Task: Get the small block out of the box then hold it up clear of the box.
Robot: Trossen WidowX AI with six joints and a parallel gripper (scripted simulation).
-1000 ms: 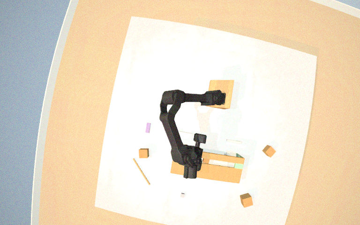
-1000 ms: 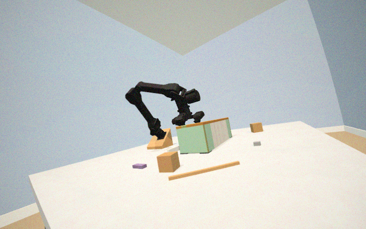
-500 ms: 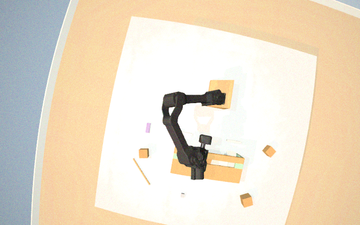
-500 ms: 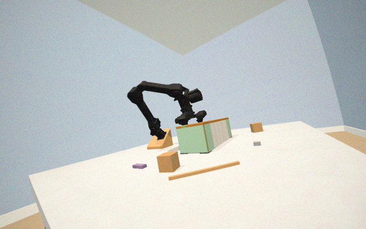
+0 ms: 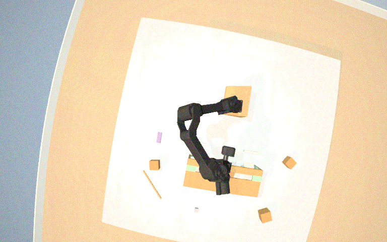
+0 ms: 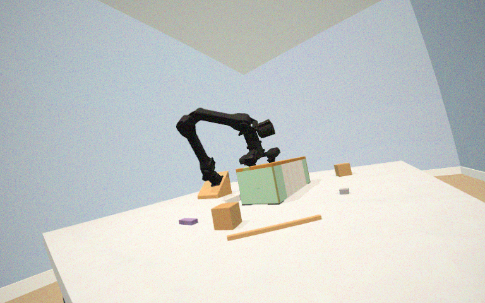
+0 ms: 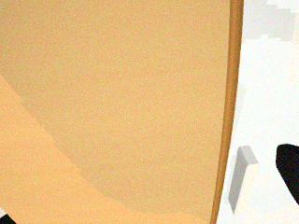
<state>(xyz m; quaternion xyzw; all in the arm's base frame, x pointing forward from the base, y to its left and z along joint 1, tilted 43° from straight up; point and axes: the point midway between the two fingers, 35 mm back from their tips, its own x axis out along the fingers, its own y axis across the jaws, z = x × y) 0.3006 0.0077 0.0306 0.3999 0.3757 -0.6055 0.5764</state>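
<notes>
Now: gripper tip 5 cm short of the orange block and 2 cm to the right of it. From my gripper tip the other things lie so: grey block: 31 cm ahead, 13 cm to the right, 8 cm below; purple tile: 39 cm to the right, 8 cm below, 8 cm behind; clear-fronted box: 3 cm ahead, 2 cm to the right, 2 cm below.
</notes>
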